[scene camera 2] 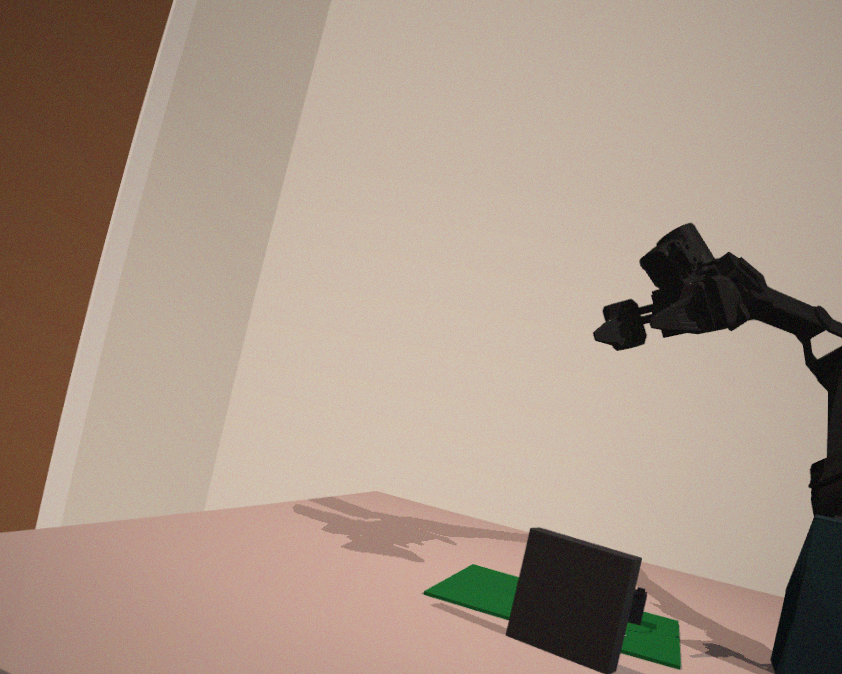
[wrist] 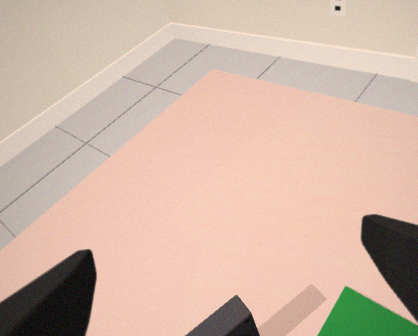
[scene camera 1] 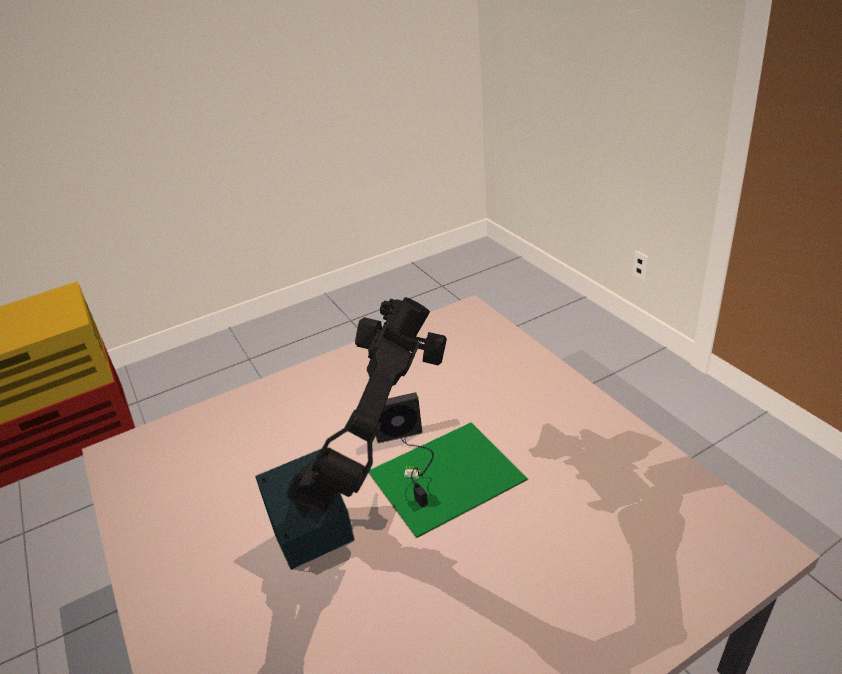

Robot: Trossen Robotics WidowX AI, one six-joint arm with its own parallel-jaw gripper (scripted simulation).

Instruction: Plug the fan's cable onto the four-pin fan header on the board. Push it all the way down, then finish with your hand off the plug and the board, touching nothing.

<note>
My gripper is open and holds nothing. Also in view: a green board and a square fan.
My gripper is seen too in the wrist view and in scene camera 1.
</note>
